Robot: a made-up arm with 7 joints. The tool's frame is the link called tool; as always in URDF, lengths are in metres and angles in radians. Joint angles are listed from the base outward.
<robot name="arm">
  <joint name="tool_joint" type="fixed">
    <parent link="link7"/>
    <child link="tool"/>
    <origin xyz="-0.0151 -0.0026 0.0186" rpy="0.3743 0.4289 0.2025"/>
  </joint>
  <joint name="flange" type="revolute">
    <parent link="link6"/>
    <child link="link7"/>
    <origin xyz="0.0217 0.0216 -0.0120" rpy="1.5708 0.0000 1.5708"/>
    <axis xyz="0 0 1"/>
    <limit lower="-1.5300" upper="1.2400"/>
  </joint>
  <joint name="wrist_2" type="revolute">
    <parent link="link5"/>
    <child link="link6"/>
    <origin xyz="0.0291 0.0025 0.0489" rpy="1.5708 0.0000 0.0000"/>
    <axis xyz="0 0 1"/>
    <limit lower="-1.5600" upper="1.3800"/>
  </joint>
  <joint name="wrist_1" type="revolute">
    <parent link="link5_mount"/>
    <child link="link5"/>
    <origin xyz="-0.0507 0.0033 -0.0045" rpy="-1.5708 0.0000 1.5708"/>
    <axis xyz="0 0 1"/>
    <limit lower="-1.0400" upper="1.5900"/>
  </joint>
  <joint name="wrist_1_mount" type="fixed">
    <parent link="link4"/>
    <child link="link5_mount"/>
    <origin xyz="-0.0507 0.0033 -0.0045" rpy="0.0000 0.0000 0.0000"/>
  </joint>
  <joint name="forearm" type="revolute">
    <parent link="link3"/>
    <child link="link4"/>
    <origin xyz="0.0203 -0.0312 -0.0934" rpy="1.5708 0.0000 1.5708"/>
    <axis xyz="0 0 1"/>
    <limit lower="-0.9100" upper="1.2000"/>
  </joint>
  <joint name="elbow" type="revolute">
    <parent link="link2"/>
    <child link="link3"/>
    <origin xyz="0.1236 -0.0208 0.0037" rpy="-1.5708 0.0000 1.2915"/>
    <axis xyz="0 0 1"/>
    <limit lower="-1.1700" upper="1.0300"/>
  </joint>
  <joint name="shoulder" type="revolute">
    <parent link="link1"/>
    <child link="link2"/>
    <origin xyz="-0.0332 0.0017 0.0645" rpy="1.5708 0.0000 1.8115"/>
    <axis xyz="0 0 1"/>
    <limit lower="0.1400" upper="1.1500"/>
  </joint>
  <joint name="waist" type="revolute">
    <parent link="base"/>
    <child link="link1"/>
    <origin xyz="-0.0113 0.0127 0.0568" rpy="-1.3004 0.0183 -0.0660"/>
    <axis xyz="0 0 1"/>
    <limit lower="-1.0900" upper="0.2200"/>
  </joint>
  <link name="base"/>
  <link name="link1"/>
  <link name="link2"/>
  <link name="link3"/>
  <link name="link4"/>
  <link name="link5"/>
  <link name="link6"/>
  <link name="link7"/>
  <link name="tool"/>
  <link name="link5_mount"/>
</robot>
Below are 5 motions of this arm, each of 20 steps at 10 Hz.
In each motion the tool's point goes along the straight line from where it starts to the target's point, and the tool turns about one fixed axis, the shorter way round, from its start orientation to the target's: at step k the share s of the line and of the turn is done. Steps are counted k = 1, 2, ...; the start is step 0. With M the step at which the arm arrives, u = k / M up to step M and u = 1 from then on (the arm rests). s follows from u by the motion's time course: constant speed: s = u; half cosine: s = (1 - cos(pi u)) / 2; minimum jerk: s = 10 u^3 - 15 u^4 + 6 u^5.
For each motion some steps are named. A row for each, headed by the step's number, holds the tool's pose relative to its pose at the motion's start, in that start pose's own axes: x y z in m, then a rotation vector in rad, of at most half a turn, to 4 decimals.
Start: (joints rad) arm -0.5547 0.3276 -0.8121 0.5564 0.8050 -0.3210 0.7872
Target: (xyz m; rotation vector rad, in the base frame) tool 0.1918 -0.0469 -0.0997 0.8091 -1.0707 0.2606
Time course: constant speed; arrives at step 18
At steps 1, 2, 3, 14, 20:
1: 0.0059 0.0043 0.0026 -0.0193 -0.0212 0.0370
2: 0.0119 0.0085 0.0051 -0.0385 -0.0424 0.0739
3: 0.0178 0.0128 0.0077 -0.0578 -0.0636 0.1109
14: 0.0831 0.0596 0.0357 -0.2697 -0.2968 0.5176
20: 0.1068 0.0767 0.0459 -0.3468 -0.3816 0.6655

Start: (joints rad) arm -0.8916 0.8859 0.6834 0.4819 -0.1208 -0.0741 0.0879
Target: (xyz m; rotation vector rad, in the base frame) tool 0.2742 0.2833 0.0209 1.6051 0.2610 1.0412
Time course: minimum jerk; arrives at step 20
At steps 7, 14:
7: 0.0033 -0.0273 -0.0203 0.2824 -0.0780 0.0322
14: 0.0118 -0.0971 -0.0724 1.0052 -0.2776 0.1145

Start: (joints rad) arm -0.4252 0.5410 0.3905 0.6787 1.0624 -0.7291 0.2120
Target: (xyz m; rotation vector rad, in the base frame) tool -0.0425 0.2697 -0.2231 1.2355 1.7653 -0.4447
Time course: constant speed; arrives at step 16
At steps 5, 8, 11, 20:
5: -0.0622 -0.0181 -0.0348 0.0894 0.1717 -0.4704
8: -0.0996 -0.0290 -0.0557 0.1431 0.2747 -0.7526
11: -0.1369 -0.0398 -0.0765 0.1967 0.3778 -1.0349
20: -0.1991 -0.0579 -0.1113 0.2861 0.5495 -1.5053

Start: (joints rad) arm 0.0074 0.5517 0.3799 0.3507 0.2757 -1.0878 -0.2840
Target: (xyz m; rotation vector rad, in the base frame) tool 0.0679 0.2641 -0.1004 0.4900 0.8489 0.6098
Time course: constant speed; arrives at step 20
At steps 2, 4, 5, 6, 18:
2: -0.0008 0.0015 -0.0024 -0.0646 0.1098 -0.0020
4: -0.0017 0.0031 -0.0048 -0.1293 0.2197 -0.0040
5: -0.0021 0.0039 -0.0060 -0.1616 0.2746 -0.0050
6: -0.0025 0.0046 -0.0072 -0.1939 0.3295 -0.0060
18: -0.0076 0.0139 -0.0215 -0.5817 0.9885 -0.0179

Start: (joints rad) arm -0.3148 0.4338 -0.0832 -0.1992 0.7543 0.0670 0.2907
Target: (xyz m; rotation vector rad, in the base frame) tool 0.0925 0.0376 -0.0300 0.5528 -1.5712 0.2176
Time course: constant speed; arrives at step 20
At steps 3, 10, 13, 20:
3: -0.0067 0.0099 0.0047 -0.1393 -0.1742 0.0983
10: -0.0222 0.0331 0.0156 -0.4645 -0.5808 0.3277
13: -0.0289 0.0430 0.0203 -0.6038 -0.7550 0.4260
20: -0.0444 0.0661 0.0312 -0.9289 -1.1616 0.6554

